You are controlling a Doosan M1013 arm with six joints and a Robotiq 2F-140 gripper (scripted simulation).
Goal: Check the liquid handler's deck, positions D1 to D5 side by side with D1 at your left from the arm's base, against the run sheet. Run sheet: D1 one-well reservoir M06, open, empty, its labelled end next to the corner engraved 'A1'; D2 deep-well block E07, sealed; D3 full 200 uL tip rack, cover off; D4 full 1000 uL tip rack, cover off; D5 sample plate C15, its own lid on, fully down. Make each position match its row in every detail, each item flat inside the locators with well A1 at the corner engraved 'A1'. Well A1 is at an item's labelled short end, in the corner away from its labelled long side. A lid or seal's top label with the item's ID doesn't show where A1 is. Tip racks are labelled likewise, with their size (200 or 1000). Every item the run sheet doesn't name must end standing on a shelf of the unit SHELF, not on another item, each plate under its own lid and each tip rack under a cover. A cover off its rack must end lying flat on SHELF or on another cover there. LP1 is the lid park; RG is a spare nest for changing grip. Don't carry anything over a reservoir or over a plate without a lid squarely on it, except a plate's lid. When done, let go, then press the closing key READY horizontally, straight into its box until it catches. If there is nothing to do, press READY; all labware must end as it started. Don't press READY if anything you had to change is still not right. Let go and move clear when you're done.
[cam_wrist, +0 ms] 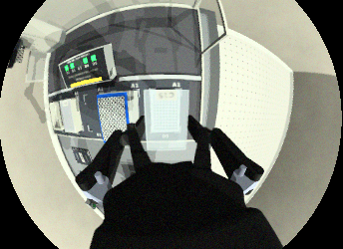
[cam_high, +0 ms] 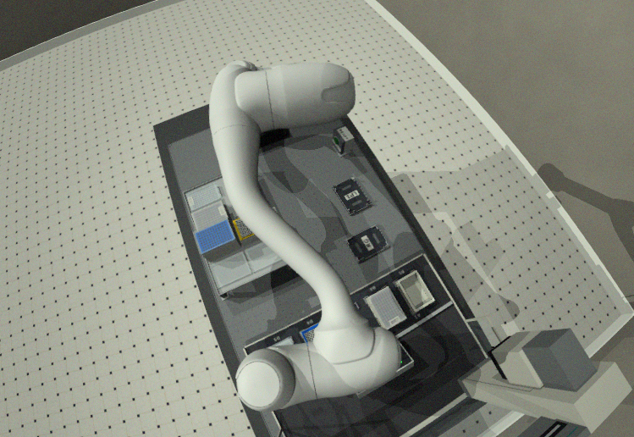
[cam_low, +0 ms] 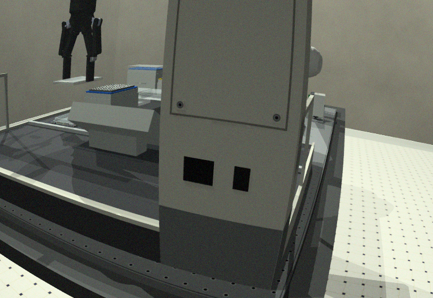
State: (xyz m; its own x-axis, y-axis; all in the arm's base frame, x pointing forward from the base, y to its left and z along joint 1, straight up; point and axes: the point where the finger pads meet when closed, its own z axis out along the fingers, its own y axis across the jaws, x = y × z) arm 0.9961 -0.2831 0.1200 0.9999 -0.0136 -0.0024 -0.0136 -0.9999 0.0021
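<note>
The white well plate lies 13 cm below my hand. The rest, counted from my hand: flat lid 2 cm below; sealed deep-well block 37 cm to the left, 11 cm below; blue-rimmed tip rack 13 cm to the left, 7 cm below, 1 cm ahead.
</note>
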